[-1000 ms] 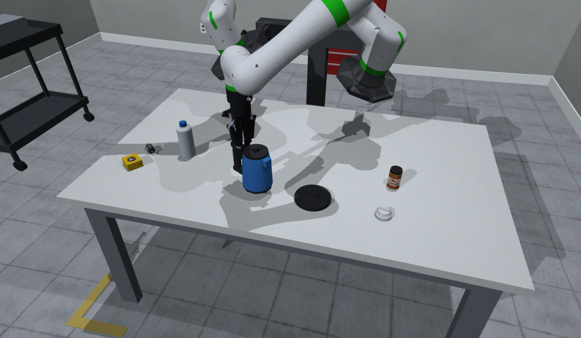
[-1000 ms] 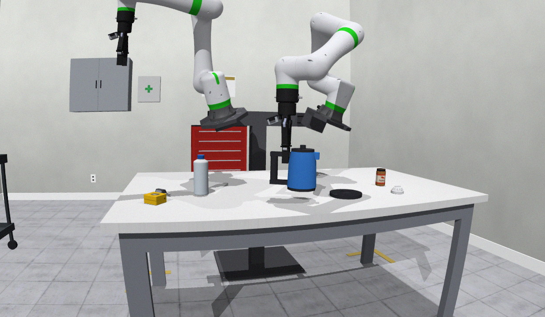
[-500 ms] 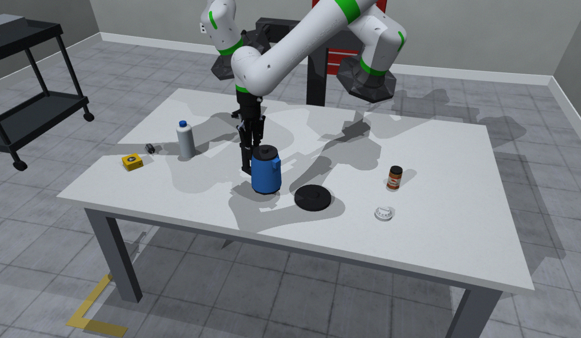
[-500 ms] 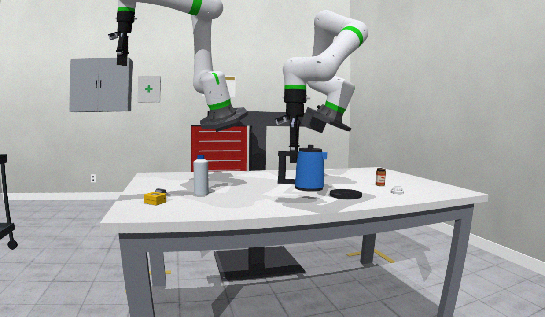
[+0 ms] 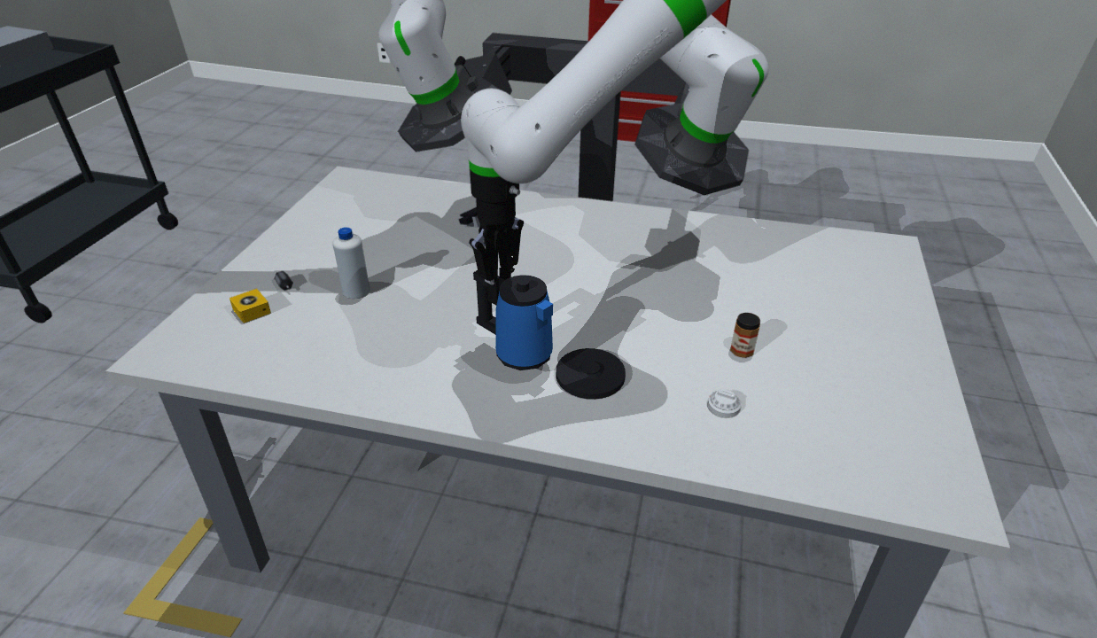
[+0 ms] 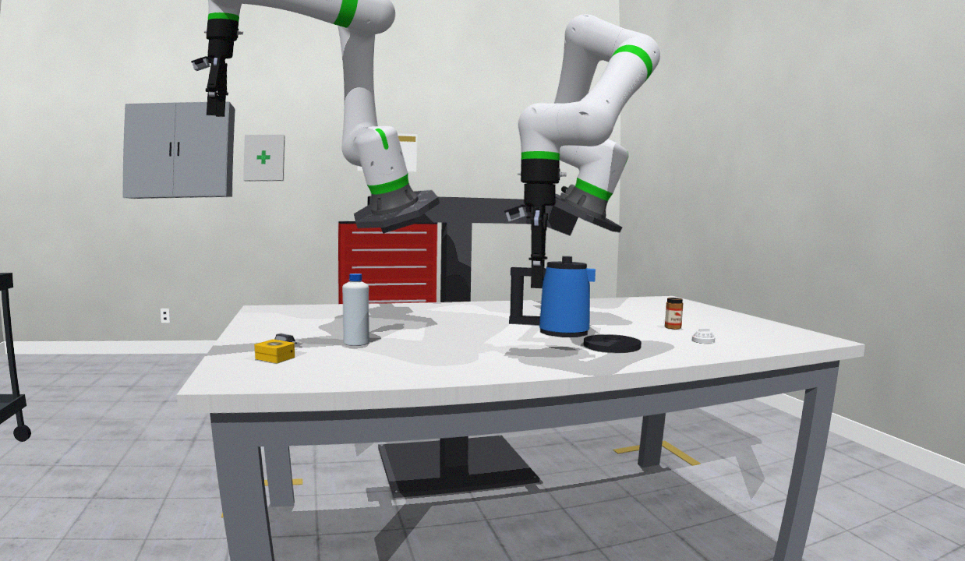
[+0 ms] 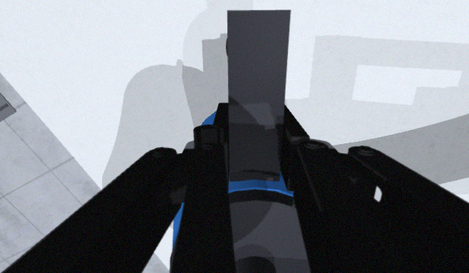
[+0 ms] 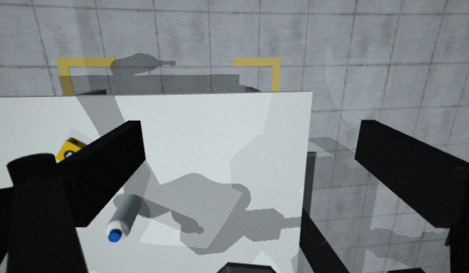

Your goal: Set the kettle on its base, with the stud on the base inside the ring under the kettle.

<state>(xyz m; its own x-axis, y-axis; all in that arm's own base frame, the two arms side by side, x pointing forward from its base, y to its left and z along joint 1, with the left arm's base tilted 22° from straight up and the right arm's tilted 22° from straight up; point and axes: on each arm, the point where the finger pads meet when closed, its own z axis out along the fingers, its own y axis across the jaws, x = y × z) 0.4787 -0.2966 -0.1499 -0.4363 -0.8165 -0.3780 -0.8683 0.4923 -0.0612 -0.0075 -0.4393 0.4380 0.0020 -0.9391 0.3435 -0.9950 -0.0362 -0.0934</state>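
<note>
Right now the blue kettle is 5 cm below my left hand, 3 cm to the left of it and 2 cm ahead of it. From my left hand the other things lie so: round black base 21 cm to the left, 17 cm below, 1 cm ahead.
</note>
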